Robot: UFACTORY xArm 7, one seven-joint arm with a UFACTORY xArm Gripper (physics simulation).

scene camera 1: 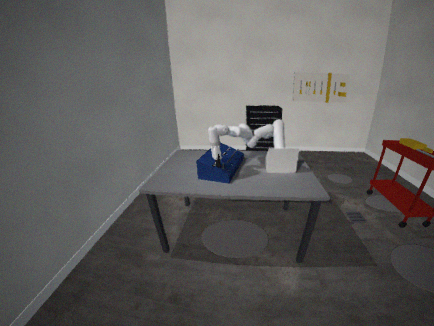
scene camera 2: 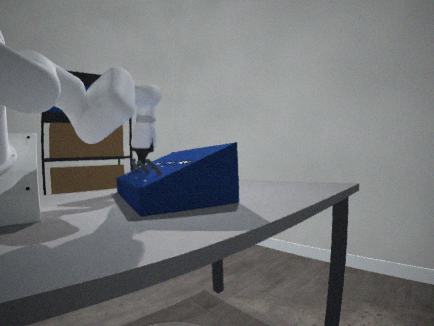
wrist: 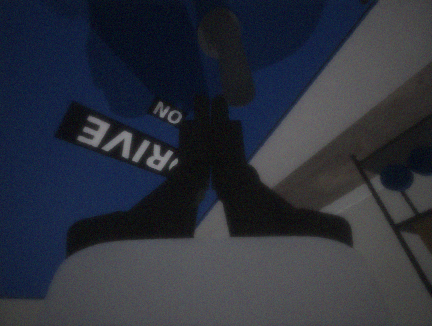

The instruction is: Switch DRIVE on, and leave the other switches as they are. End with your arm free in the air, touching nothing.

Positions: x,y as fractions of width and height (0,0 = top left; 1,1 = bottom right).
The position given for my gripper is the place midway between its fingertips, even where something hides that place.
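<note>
There is a blue sloped switch box (wrist: 0.23,0.30) that I can see, and along with the box I see my own gripper (wrist: 0.48,0.35).
</note>
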